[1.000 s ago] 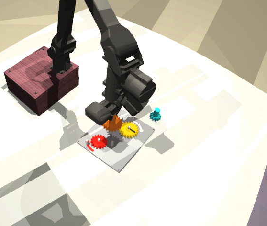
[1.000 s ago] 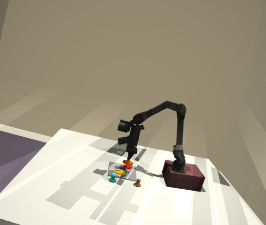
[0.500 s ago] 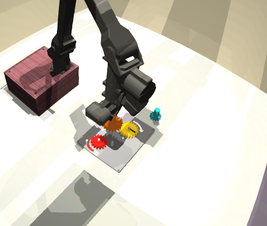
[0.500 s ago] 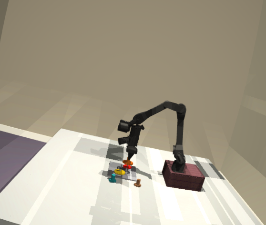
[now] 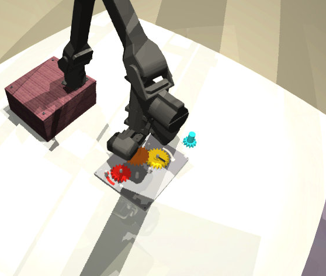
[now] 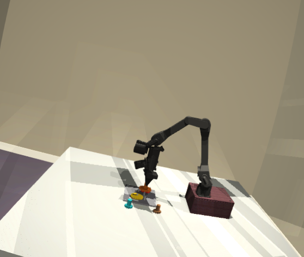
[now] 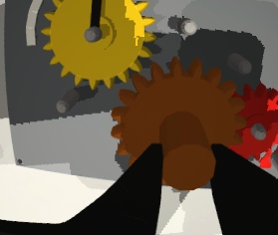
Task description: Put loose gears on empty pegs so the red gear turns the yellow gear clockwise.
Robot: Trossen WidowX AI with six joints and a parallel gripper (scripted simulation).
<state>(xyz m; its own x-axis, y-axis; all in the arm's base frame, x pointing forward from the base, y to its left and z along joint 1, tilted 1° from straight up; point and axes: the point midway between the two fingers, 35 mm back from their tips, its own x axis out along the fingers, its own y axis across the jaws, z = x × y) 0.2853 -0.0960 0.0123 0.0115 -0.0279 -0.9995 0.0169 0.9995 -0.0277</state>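
My gripper tip is 50 mm to the left of the red gear, 50 mm above it and 10 mm past it. From my gripper tip the other things lie so: yellow gear: 50 mm below, 40 mm to the left, 40 mm ahead; then orange gear: 10 mm below; then white arrow: 70 mm to the left, 60 mm below, 60 mm ahead.
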